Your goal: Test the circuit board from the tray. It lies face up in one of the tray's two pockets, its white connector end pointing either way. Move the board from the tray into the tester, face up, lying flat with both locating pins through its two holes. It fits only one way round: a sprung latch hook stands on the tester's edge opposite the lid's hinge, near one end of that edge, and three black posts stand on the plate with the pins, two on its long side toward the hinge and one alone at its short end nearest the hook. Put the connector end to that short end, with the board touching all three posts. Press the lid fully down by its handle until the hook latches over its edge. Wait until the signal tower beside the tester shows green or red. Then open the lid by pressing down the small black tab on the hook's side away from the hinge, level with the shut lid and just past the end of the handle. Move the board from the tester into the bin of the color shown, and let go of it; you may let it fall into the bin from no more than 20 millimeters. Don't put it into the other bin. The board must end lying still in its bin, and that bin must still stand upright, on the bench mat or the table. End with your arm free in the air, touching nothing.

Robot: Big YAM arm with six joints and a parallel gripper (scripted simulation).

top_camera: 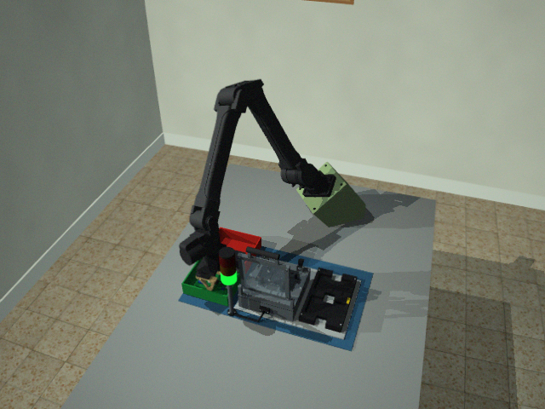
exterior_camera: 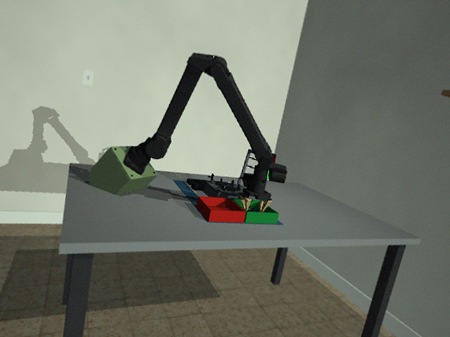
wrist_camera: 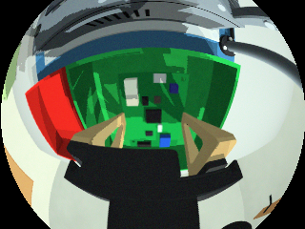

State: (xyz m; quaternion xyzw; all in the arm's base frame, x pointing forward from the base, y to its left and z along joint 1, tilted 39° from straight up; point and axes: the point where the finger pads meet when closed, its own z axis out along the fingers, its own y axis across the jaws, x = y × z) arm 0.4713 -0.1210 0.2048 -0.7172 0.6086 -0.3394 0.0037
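Right now the green bin is right at my hand. Round my hand: tester plate 200 mm to the left, 50 mm behind, 50 mm above; green circuit board right at my hand; red bin 150 mm behind, 10 mm to the right.
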